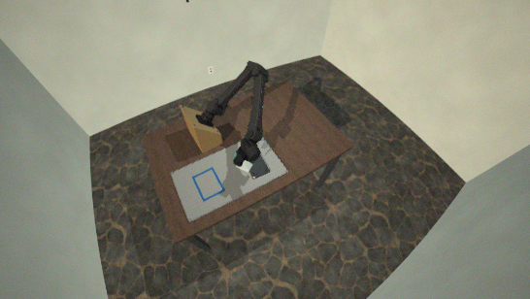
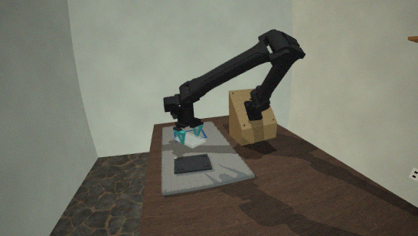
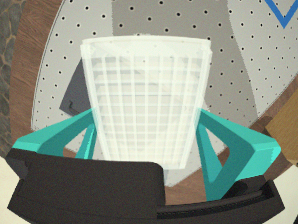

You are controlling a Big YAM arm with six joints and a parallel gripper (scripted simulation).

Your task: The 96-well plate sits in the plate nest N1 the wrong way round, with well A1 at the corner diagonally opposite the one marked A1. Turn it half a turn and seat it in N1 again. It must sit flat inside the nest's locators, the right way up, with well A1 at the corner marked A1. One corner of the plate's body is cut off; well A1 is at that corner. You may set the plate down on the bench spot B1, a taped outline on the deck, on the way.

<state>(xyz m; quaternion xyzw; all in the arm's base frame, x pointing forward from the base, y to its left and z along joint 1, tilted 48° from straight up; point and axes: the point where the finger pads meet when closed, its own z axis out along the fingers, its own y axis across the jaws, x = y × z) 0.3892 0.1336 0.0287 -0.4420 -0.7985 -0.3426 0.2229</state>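
The dark plate nest N1 lies 9 cm below my hand, 6 cm to the left of it and 1 cm ahead of it. Also, from my hand: A1 mark (9 cm below, 8 cm ahead); then white 96-well plate (right at my hand).
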